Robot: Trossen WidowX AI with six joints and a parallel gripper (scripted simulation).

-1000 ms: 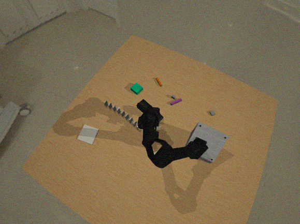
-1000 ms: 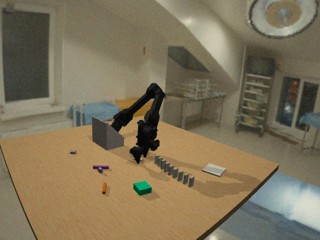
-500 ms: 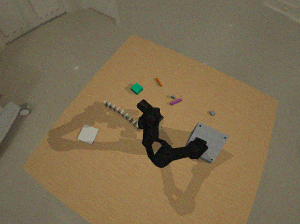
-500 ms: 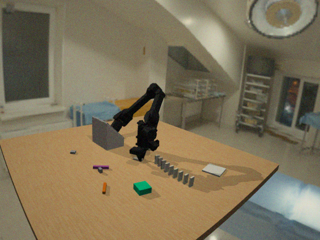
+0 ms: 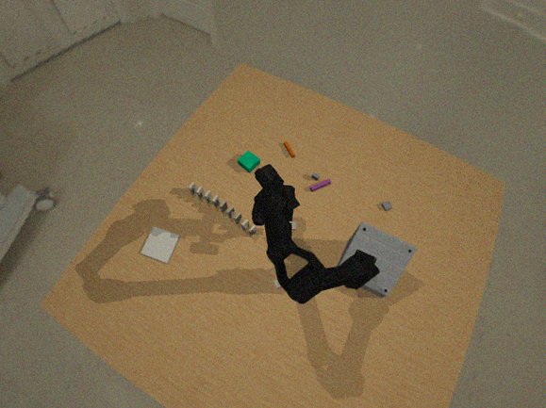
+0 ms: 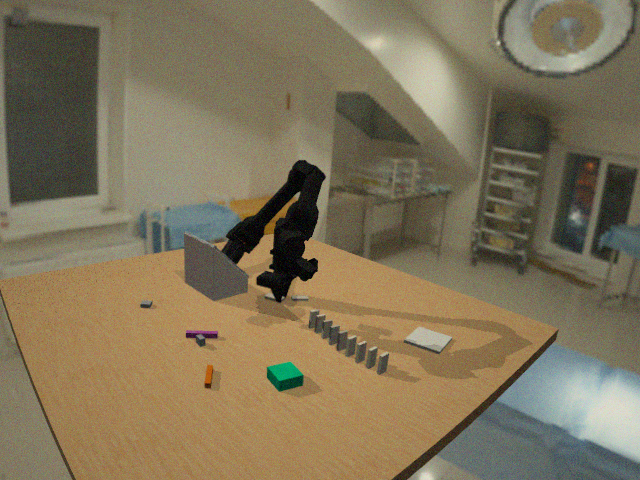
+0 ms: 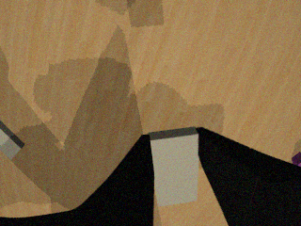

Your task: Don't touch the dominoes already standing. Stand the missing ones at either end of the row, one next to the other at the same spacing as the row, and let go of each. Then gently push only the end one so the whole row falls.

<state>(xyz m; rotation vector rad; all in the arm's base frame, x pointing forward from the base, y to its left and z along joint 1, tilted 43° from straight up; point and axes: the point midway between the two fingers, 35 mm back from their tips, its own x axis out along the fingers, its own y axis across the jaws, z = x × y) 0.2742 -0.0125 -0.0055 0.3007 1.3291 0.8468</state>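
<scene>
The purple bar lies 5 cm behind my gripper tip, 22 cm to the right of it and 6 cm below it. From my gripper tip the other things lie so: orange bar 12 cm ahead, 32 cm to the right, 6 cm below; flat white tile 34 cm ahead, 23 cm to the left, 6 cm below; green block 23 cm ahead, 19 cm to the right, 5 cm below.
</scene>
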